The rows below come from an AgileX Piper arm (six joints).
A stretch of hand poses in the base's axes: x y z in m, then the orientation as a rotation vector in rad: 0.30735, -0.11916, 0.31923, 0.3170, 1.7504, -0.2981; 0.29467, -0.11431, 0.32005, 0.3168, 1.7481, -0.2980; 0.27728, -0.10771, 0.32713, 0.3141, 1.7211, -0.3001; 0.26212, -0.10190, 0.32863, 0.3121, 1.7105, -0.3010; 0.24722, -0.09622, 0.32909, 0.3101, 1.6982, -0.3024; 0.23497, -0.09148, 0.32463, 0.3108, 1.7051, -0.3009; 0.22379, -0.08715, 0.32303, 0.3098, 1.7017, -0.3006; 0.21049, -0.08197, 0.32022, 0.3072, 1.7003, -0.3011; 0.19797, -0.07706, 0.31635, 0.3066, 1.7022, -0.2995; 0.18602, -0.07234, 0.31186, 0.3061, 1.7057, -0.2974; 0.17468, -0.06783, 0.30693, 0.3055, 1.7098, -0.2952; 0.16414, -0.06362, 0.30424, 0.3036, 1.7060, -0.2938; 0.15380, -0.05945, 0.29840, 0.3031, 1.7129, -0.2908; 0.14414, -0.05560, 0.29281, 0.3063, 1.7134, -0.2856; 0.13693, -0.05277, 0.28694, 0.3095, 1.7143, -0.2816; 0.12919, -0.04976, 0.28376, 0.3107, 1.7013, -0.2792; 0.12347, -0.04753, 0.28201, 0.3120, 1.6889, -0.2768; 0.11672, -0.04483, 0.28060, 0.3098, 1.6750, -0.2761; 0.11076, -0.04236, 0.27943, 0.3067, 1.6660, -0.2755; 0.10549, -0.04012, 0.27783, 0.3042, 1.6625, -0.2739; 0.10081, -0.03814, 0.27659, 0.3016, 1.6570, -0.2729; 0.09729, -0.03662, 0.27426, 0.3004, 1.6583, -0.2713
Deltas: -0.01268, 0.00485, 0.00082, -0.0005, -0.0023, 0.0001; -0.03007, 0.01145, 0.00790, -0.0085, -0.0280, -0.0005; -0.04523, 0.01726, 0.00940, -0.0123, -0.0381, -0.0002; -0.06013, 0.02294, 0.00986, -0.0167, -0.0497, -0.0002; -0.07238, 0.02768, 0.00540, -0.0140, -0.0433, 0.0005; -0.08356, 0.03201, 0.00380, -0.0150, -0.0466, 0.0012; -0.09686, 0.03719, 0.00099, -0.0170, -0.0478, 0.0026; -0.10938, 0.04210, -0.00288, -0.0159, -0.0463, 0.0040; -0.12133, 0.04682, -0.00737, -0.0142, -0.0433, 0.0057; -0.13267, 0.05133, -0.01230, -0.0123, -0.0397, 0.0075; -0.14321, 0.05554, -0.01499, -0.0132, -0.0436, 0.0094; -0.15355, 0.05971, -0.02083, -0.0102, -0.0374, 0.0117; -0.16321, 0.06356, -0.02642, -0.0049, -0.0381, 0.0125; -0.17042, 0.06639, -0.03229, -0.0003, -0.0381, 0.0125; -0.17816, 0.06940, -0.03547, -0.0005, -0.0512, 0.0125; -0.18388, 0.07163, -0.03722, -0.0006, -0.0638, 0.0123; -0.19063, 0.07433, -0.03863, -0.0040, -0.0774, 0.0135; -0.19659, 0.07680, -0.03980, -0.0071, -0.0862, 0.0156; -0.20186, 0.07904, -0.04140, -0.0081, -0.0898, 0.0180; -0.20654, 0.08102, -0.04264, -0.0099, -0.0953, 0.0201; -0.21006, 0.08254, -0.04497, -0.0093, -0.0942, 0.0219
